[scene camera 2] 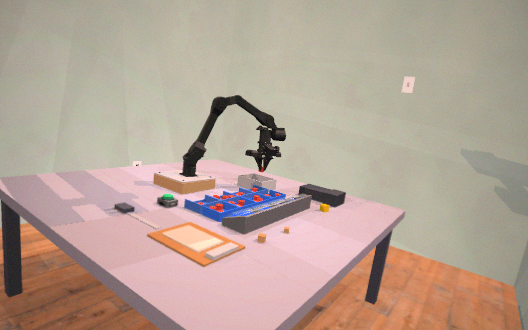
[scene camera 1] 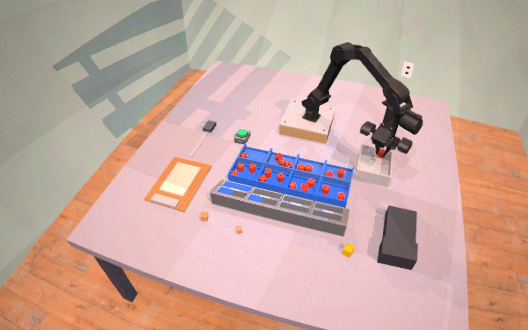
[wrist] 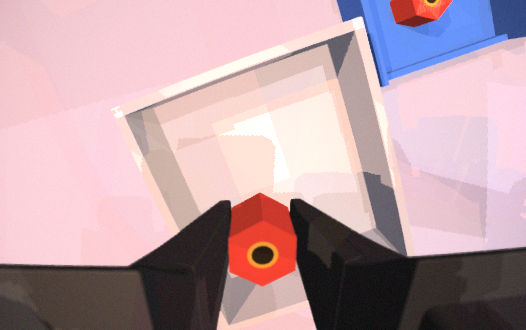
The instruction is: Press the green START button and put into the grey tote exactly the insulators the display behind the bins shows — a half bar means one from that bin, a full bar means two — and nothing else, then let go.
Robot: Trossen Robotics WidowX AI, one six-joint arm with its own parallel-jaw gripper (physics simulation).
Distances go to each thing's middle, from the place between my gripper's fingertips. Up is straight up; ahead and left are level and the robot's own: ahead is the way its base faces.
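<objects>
There is the grey tote [scene camera 1: 371, 169], and my hand is 10 mm to the left of it, 10 mm past it and 70 mm above it. The dark box [scene camera 1: 398, 248] lies 150 mm to the left of my hand and 270 mm ahead of it, 60 mm below. As for the white pad [scene camera 2: 196, 240], I find it 630 mm to the right of my hand, 380 mm ahead and 80 mm below.
</objects>
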